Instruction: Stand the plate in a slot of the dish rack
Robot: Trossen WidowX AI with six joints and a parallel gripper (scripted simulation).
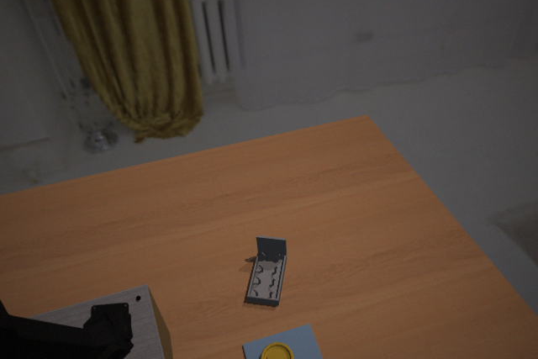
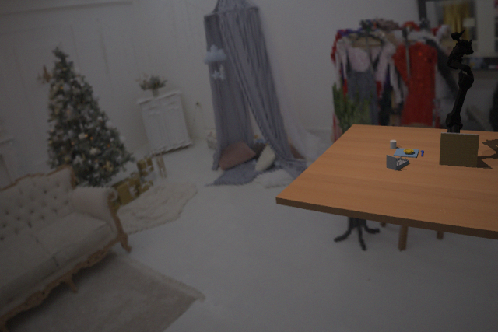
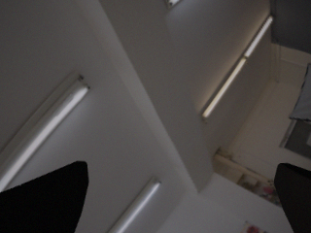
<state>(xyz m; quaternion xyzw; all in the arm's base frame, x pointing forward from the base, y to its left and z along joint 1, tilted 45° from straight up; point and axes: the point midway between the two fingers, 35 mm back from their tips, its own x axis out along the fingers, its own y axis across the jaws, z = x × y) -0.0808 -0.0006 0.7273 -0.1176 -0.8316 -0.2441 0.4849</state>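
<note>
My gripper tip is 310 mm short of the yellow plate, 480 mm to the right of it and 700 mm above it. Also, from my gripper tip: white cup: 440 mm ahead, 410 mm to the left, 690 mm below; light blue mat: 330 mm ahead, 470 mm to the left, 710 mm below; blue spoon: 230 mm ahead, 450 mm to the left, 710 mm below.
</note>
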